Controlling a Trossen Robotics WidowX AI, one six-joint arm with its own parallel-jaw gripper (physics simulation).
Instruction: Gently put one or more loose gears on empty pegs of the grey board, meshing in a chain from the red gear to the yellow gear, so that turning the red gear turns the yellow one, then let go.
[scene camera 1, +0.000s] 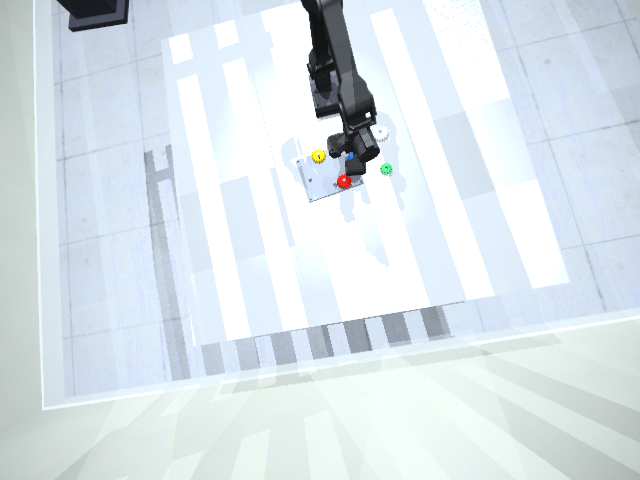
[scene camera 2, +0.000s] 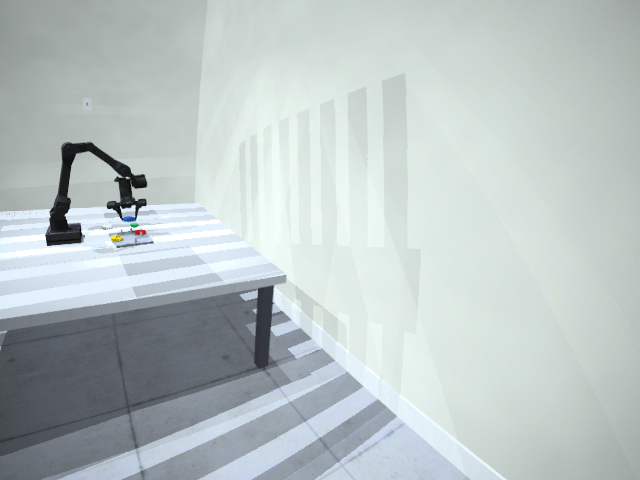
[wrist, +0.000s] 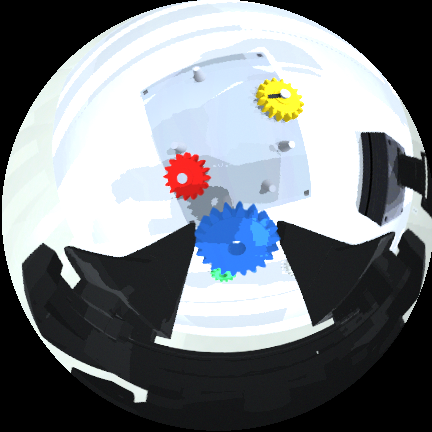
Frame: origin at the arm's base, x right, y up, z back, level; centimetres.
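Seen in the pictures: gripper, between the fingertips: (scene camera 1: 353, 159) (scene camera 2: 129, 220) (wrist: 236, 227); arm's base, origin of its link: (scene camera 1: 323, 84) (scene camera 2: 59, 230).
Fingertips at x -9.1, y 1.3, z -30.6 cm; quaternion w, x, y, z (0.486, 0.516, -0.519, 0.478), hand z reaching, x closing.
Observation:
Offsets run from my fingertips to a thing's top centre. "pt": to the spot under its first point.
My gripper (scene camera 1: 347, 156) (scene camera 2: 129, 218) (wrist: 236, 227) is shut on the blue gear {dx -1.3, dy +1.0, dz +0.0 cm} (scene camera 1: 351, 155) (scene camera 2: 128, 219) (wrist: 220, 235), holding it about level above the table and the board's near end. The grey board {dx +8.8, dy -3.9, dz -0.3 cm} (scene camera 1: 320, 190) (wrist: 225, 110) lies below. The red gear {dx +3.4, dy -4.4, dz -5.4 cm} (scene camera 1: 343, 181) (scene camera 2: 140, 232) (wrist: 194, 170) and yellow gear {dx +12.3, dy -4.3, dz +5.3 cm} (scene camera 1: 318, 156) (scene camera 2: 116, 238) (wrist: 275, 106) sit apart on its pegs. Bare pegs include one between them {dx +6.8, dy -4.0, dz +5.6 cm} (wrist: 286, 145), one nearer the gripper (wrist: 268, 187), one beside the red gear {dx +6.9, dy -4.0, dz -6.0 cm} (wrist: 178, 149) and one at the far end {pt dx +15.3, dy -4.9, dz -3.4 cm} (wrist: 198, 75). The blue gear may hide another peg.
A small green gear {dx -11.9, dy -5.2, dz -1.5 cm} (scene camera 1: 386, 168) (scene camera 2: 134, 224) (wrist: 222, 275) lies loose on the table beside the board, partly hidden by the blue gear in the wrist view. A white gear {dx -10.7, dy -5.2, dz +12.5 cm} (scene camera 1: 381, 134) (scene camera 2: 107, 226) lies nearer the arm's base (scene camera 2: 64, 235). Striped light and shadow cross the table.

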